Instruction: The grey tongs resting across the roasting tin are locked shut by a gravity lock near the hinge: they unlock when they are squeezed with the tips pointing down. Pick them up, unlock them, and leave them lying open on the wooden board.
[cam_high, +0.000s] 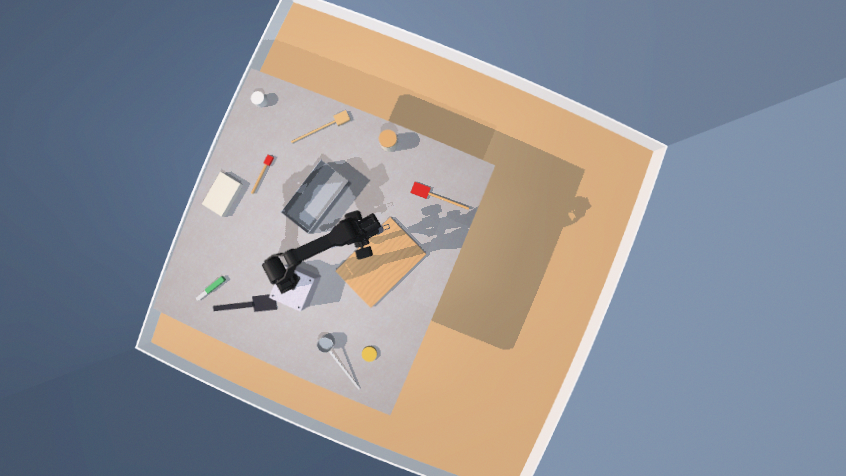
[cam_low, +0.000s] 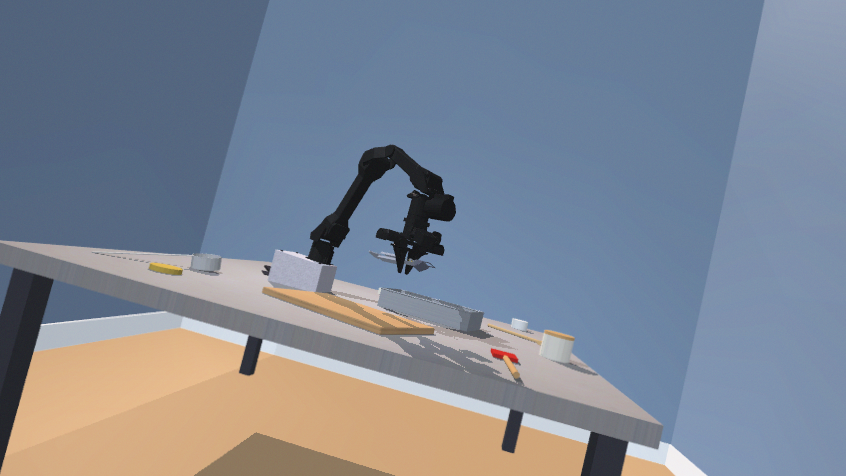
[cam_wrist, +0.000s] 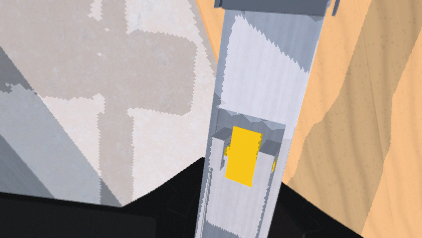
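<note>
The wooden board is 120 mm below my gripper tip, 110 mm to the right of it and 80 mm behind it. The rest, counted from my gripper tip: roasting tin: 300 mm to the left, 100 mm below, 40 mm ahead; yellow lock piece: 40 mm above, 20 mm to the right, 20 mm ahead; red-headed spatula: 320 mm ahead, 170 mm to the right, 120 mm below.
</note>
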